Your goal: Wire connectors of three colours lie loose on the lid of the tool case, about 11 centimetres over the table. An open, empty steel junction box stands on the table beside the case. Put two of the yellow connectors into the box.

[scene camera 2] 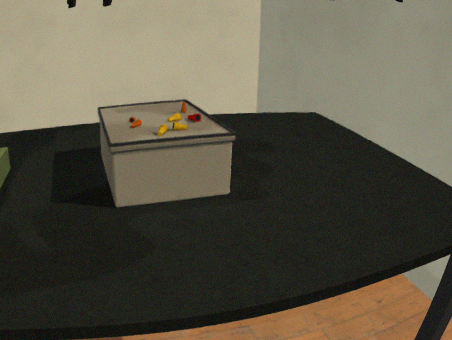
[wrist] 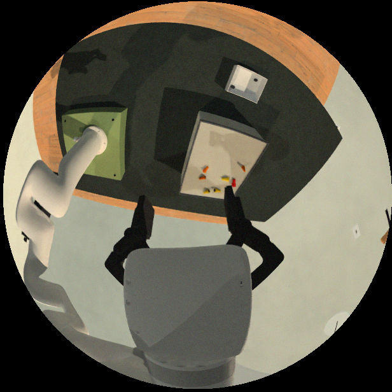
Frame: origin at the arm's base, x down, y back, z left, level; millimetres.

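Where they show: gripper, fingertip midpoint: [scene camera 2: 89, 6].
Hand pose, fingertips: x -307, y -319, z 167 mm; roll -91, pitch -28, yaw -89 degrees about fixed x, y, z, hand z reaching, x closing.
Note:
Each offset is from my fingertips to the top centre of the thing. "spot": to the spot under its first point. Level surfaces: height alone.
Three yellow connectors lie on their sides on the light lid {spot: dy -76, dx +251, dz -95 mm} [scene camera 2: 118, 117] [wrist: 220, 145] of the tool case: one yellow connector {dy -186, dx +236, dz -155 mm} [scene camera 2: 174, 117] [wrist: 225, 178] near the red one, a second yellow connector {dy -188, dx +236, dz -219 mm} [scene camera 2: 179, 126] [wrist: 216, 190] and a third yellow connector {dy -152, dx +236, dz -240 mm} [scene camera 2: 162, 130] [wrist: 206, 191] close together near an edge. The open steel junction box [wrist: 243, 79] stands on the table beside the case and looks empty; it does not show in the scene view. My gripper [wrist: 185, 198] is open and empty, high above the table; its right finger overlaps the lid's edge in the wrist view, near the red connector.
A red connector {dy -224, dx +235, dz -159 mm} [scene camera 2: 194, 117] [wrist: 233, 183] and three orange connectors, one orange connector {dy -217, dx +229, dz -87 mm} [scene camera 2: 184, 107] [wrist: 242, 167] apart from the others, share the lid. A green block [scene camera 2: 3, 165] [wrist: 110, 160] carries a white arm base [wrist: 96, 140] on the black table {dx +364 mm} [scene camera 2: 300, 210] [wrist: 140, 155].

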